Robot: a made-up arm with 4 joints. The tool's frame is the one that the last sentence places.
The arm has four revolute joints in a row. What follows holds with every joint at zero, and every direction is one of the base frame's.
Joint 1 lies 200 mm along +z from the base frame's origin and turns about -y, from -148.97 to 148.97 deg.
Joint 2 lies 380 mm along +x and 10 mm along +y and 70 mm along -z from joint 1 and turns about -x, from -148.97 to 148.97 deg.
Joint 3 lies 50 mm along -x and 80 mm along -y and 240 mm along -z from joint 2 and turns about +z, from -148.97 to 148.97 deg.
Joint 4 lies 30 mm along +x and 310 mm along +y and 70 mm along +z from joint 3 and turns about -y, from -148.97 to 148.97 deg.
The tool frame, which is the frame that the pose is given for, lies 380 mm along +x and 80 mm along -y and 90 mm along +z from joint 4; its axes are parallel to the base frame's.
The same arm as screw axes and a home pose.
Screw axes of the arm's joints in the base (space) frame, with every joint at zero. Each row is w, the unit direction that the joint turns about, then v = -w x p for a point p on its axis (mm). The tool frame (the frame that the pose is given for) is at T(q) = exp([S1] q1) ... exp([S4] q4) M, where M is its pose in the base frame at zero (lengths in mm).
S1: w 0 -1 0 v 200.0 0.0 0.0
S2: w -1 0 0 v 0.0 -130.0 10.0
S3: w 0 0 1 v -70.0 -330.0 0.0
S4: w 0 -1 0 v -40.0 0.0 -360.0
M: xyz 740.0 160.0 50.0 (mm) rpy 0.00 0.00 0.00 (deg, as in URDF)
Joint limits (deg, base to tool): -148.97..148.97 -148.97..148.97 -148.97..148.97 -148.97..148.97

